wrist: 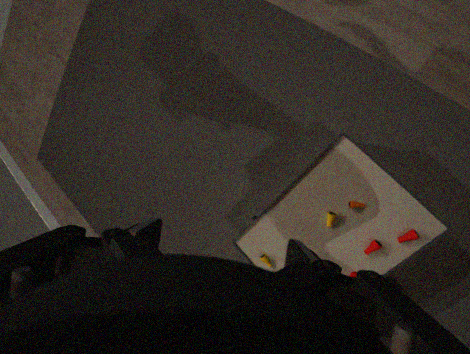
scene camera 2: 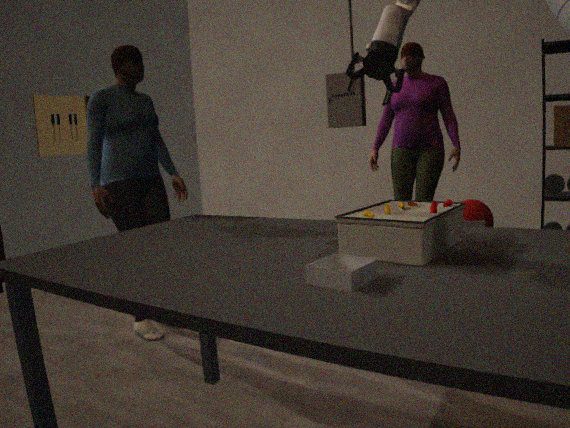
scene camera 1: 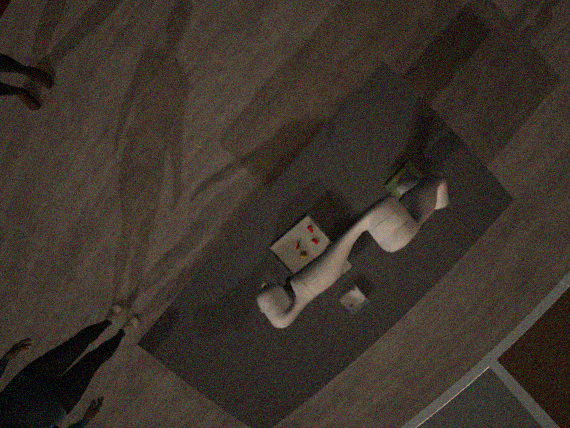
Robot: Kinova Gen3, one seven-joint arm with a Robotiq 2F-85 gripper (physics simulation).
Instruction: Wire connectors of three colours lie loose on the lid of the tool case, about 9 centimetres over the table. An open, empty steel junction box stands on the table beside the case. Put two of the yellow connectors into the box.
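Frame: origin at the arm's base, x down, y right, z back, level; centimetres.
Seen in the pictures: gripper, between the fingertips: (wrist: 223,243) (scene camera 2: 366,99); arm's base, origin of its link: (scene camera 1: 407,185).
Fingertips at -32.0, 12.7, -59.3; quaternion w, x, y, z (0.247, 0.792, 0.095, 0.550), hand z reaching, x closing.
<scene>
Offsets run from my fingertips to a thing's top centre, as dx, dy, dz. Level surfaces: height alone.
The tool case @[+27.9, -3.0, +9.5] (scene camera 1: 285,247) (scene camera 2: 380,245) (wrist: 315,177) has a pale lid. In scene camera 2, three yellow connectors @[+26.8, -14.2, +5.1] (scene camera 2: 368,214) @[+25.8, -9.2, +7.8] (scene camera 2: 387,209) @[+26.8, +0.1, +8.5] (scene camera 2: 401,205) lie on it. The wrist view shows two yellow connectors (wrist: 331,219) (wrist: 266,260), an orange one @[+27.1, +4.7, +9.9] (wrist: 356,205) and red ones @[+26.7, +0.8, +16.4] (wrist: 373,247) @[+26.7, +5.6, +18.8] (wrist: 408,236). The steel junction box @[+34.0, -33.1, +6.6] (scene camera 1: 354,297) (scene camera 2: 330,274) stands on the table beside the case; a small dark spot shows inside it, too small to identify. My gripper (scene camera 2: 369,93) (wrist: 223,243) is open with nothing between its fingers, high above the table; the arm hides it in scene camera 1.
The arm (scene camera 1: 325,270) passes over one edge of the case in scene camera 1. A rounded red object (scene camera 2: 477,211) shows behind the case. A green object (scene camera 1: 397,182) is near the arm's base. Two people (scene camera 2: 127,135) (scene camera 2: 422,115) stand beyond the table @[dx +37.8] (scene camera 2: 225,280).
</scene>
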